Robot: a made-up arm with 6 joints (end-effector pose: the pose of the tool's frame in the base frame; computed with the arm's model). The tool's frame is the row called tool.
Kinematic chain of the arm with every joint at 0, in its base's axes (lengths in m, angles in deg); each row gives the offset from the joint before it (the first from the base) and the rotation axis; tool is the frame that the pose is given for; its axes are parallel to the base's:
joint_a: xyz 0 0 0.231 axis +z
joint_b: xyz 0 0.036 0 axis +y
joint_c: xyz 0 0 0.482 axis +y
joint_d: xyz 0 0 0.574 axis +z
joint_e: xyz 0 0 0 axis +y
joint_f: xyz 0 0 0.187 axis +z
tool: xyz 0 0 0
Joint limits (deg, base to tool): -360..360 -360..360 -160..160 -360..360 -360..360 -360..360
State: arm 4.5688 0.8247 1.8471 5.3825 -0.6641 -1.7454
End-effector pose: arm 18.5 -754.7 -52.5 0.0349 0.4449 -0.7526 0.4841
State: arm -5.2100 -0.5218 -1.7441 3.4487 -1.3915 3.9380
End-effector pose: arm -471.5 -676.0 394.6 0.5632 -0.0888 -0.4348 0.6971
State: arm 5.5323 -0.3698 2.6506 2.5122 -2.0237 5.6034
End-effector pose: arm 37.8 -121.4 256.5 0.1108 -0.7955 -0.0114 0.5956
Working (the frame after each row of the table, in the pose's form):
after joint_a: 0.0 0.0 231.0 0.9303 0.0000 0.0000 -0.3667
after joint_b: 24.6 26.3 231.0 0.9145 -0.0674 -0.1710 -0.3604
after joint_c: -102.8 145.2 680.4 0.3882 0.3332 0.8455 -0.1530
after joint_d: 215.4 -151.8 306.3 0.2656 0.9071 -0.0552 0.3218
after joint_e: 215.4 -151.8 306.3 0.0941 0.7538 -0.2545 -0.5985
after joint_f: 37.8 -121.4 256.5 0.1108 -0.7955 -0.0114 0.5956

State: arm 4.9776 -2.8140 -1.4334 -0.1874 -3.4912 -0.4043
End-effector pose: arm 68.5 -160.4 -460.2 0.5535 -0.3195 -0.5811 -0.5039
Working (the frame after each row of the table, in the pose's form):
after joint_a: 0.0 0.0 231.0 0.7944 0.0000 0.0000 -0.6074
after joint_b: 34.7 9.4 231.0 0.1295 -0.5993 -0.7838 -0.0990
after joint_c: -5.9 159.1 -225.4 0.4172 0.5169 0.6760 -0.3190
after joint_d: 128.6 -336.0 -482.8 0.3855 0.4514 0.7214 -0.3566
after joint_e: 128.6 -336.0 -482.8 0.6434 -0.4297 -0.5051 -0.3825
after joint_f: 68.5 -160.4 -460.2 0.5535 -0.3195 -0.5811 -0.5039

